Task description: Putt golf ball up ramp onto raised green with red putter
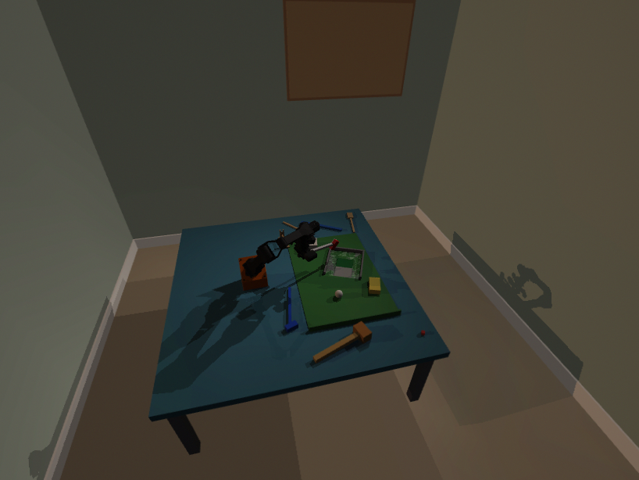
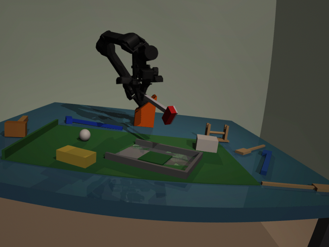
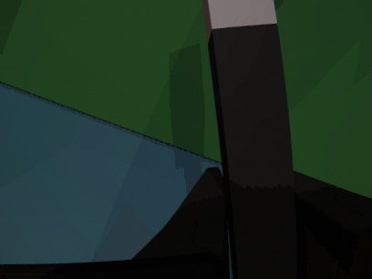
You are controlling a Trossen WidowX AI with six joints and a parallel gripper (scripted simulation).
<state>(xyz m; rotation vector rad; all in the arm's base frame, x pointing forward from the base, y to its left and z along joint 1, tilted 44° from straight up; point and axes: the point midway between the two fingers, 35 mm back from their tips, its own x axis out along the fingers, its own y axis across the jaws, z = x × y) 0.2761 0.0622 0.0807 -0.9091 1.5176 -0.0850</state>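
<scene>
The red putter is 10 cm ahead of my gripper tip, 6 cm to the left of it and 1 cm above it. Round my gripper tip: white block (9 cm ahead, 27 cm to the left, 12 cm below); then white golf ball (16 cm ahead, 18 cm to the right, 12 cm below); then green mat (20 cm ahead, 15 cm below).
</scene>
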